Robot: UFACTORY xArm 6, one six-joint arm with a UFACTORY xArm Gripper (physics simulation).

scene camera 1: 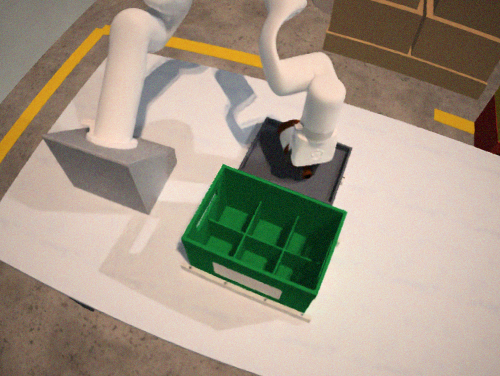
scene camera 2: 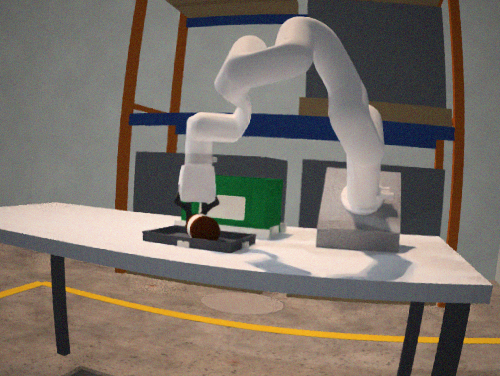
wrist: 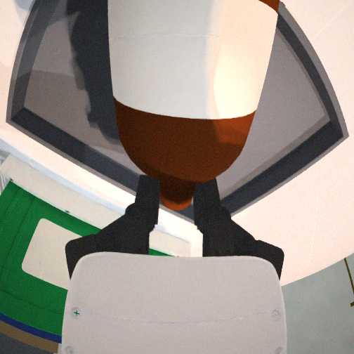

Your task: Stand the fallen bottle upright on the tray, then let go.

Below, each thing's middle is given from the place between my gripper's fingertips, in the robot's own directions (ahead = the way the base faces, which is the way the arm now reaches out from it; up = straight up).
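Brown bottle (scene camera 2: 201, 226): my gripper is 4 cm past it, 1 cm below it and 6 cm to the right of it.
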